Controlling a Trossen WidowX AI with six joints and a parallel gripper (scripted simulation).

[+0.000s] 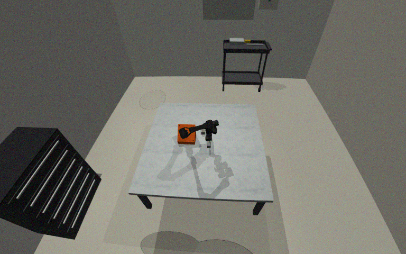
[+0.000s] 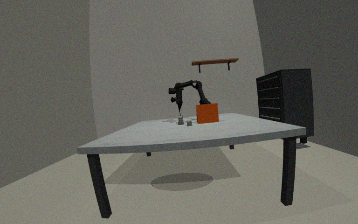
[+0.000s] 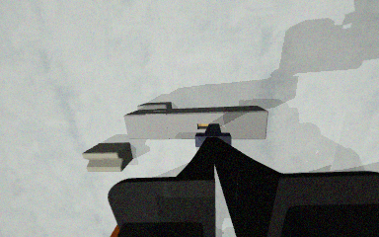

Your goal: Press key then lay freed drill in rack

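The drill lies 1 cm behind my gripper tip, 5 cm to the left of it and 7 cm below it. Round my gripper tip: grey grooved block (11 cm behind, 18 cm to the left, 11 cm below).
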